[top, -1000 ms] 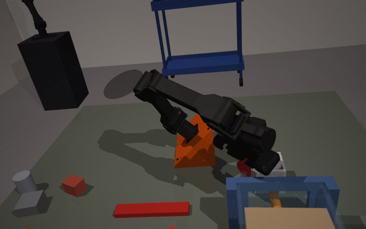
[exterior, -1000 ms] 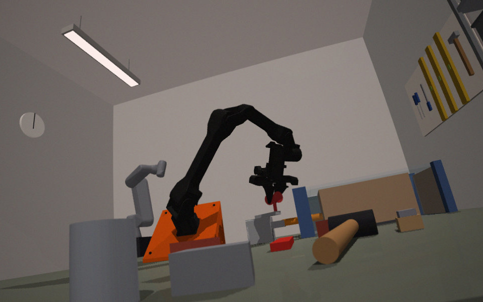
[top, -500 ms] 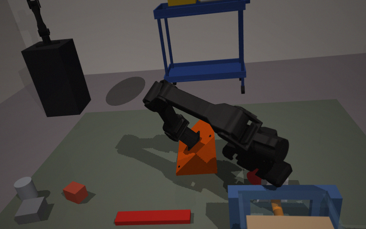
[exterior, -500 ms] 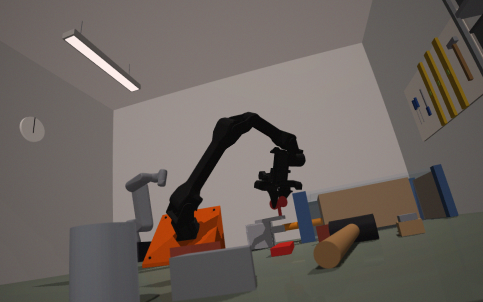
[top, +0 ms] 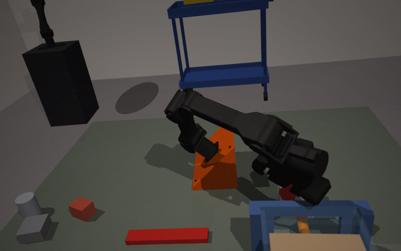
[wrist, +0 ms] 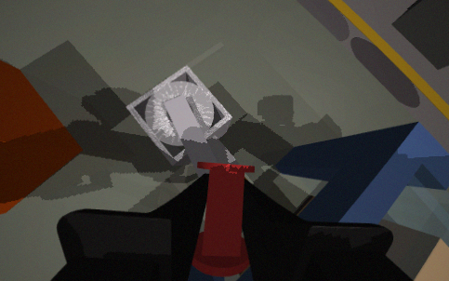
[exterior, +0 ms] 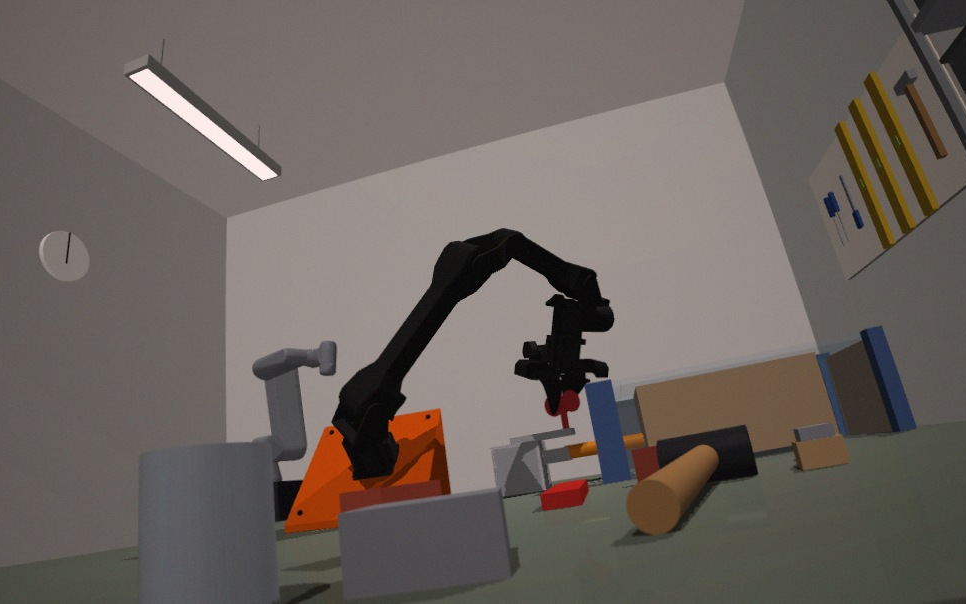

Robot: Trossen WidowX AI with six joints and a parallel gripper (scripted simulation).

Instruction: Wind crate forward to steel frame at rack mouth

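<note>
Right now my gripper tip is 30 mm past the grey crank arm and 30 mm above it. Also, from my gripper tip: frame: 70 mm ahead, 10 mm to the left, 30 mm below; grey winch: 100 mm behind, 10 mm to the left, 100 mm below; red knob: 10 mm ahead, 10 mm to the right.
</note>
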